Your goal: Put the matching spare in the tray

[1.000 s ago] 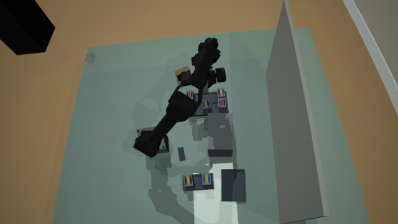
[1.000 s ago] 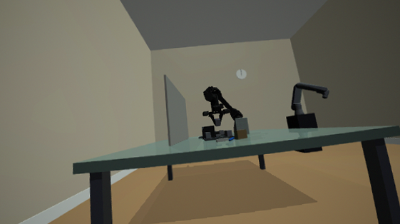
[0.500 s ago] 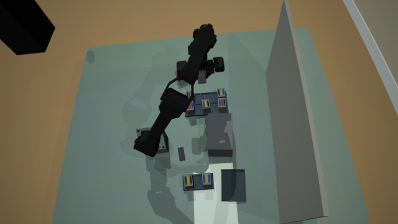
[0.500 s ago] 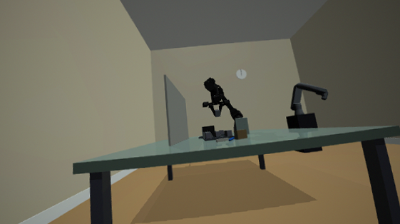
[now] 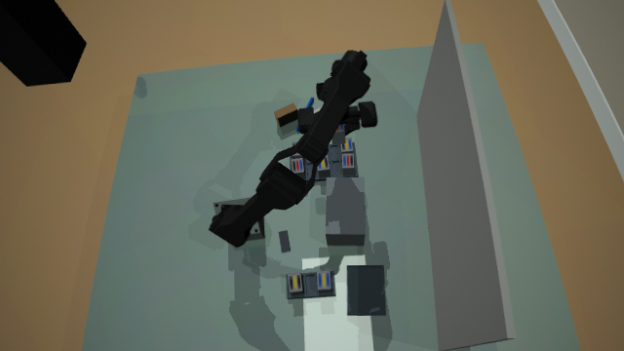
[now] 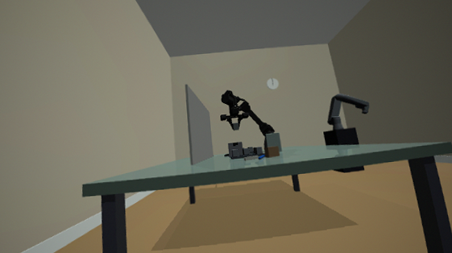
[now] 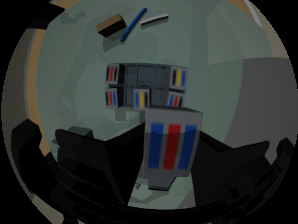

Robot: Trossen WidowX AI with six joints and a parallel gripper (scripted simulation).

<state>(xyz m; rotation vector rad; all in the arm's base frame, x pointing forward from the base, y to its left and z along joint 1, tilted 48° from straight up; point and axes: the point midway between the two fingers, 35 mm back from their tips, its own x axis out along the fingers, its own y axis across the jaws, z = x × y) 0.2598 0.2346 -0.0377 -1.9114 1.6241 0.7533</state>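
My gripper tip is now 6 cm short of the dark tray, 36 cm to the left of it and 18 cm above it. Also, from my gripper tip: grey mounted unit 1 cm ahead, 15 cm to the right, 13 cm below; spare 3 cm above; brown block 16 cm behind, 19 cm to the left, 16 cm below.
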